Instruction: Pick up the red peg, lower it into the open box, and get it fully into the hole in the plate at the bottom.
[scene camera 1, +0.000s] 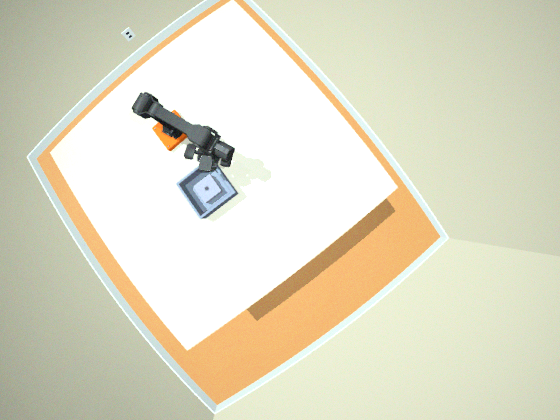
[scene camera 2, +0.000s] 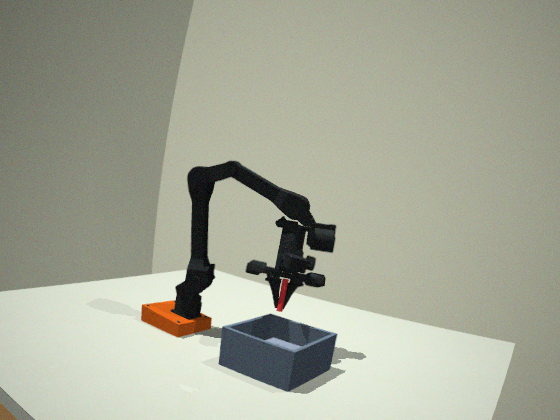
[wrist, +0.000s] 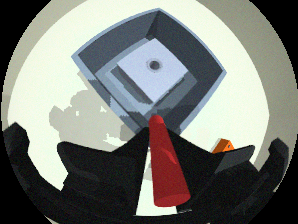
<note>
In view: my gripper (scene camera 2: 279, 308), a grey-blue box (scene camera 2: 244, 349), a red peg (wrist: 169, 187) and a pale plate (wrist: 150, 69).
The grey-blue box is seen too in scene camera 1 (scene camera 1: 186, 185) and in the wrist view (wrist: 97, 59). My gripper is seen too in the wrist view (wrist: 155, 132). Scene camera 1 does not show the red peg, which is hidden by my gripper.
</note>
